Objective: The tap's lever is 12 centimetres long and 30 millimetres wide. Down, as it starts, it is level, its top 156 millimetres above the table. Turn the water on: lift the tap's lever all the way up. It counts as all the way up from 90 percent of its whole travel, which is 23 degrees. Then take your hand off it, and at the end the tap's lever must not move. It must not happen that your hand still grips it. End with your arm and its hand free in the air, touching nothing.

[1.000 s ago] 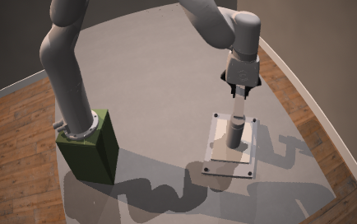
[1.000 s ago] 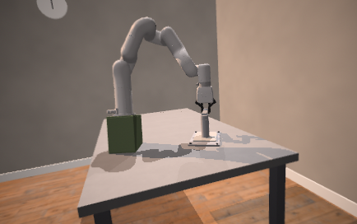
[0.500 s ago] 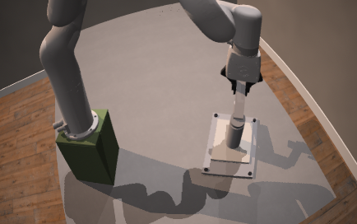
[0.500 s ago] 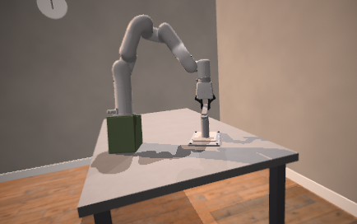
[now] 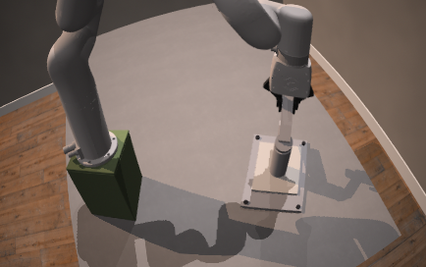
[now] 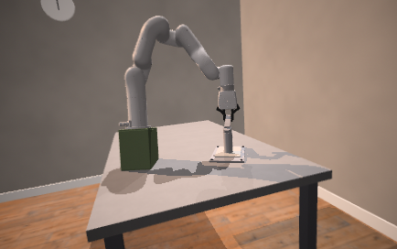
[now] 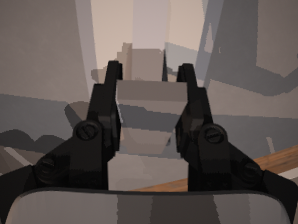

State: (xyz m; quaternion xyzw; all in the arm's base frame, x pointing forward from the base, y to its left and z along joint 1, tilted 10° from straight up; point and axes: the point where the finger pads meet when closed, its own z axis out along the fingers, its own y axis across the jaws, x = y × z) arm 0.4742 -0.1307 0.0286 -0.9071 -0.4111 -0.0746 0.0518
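The tap lever lies 50 mm to the right of my hand, 40 mm behind it and 30 mm below it.
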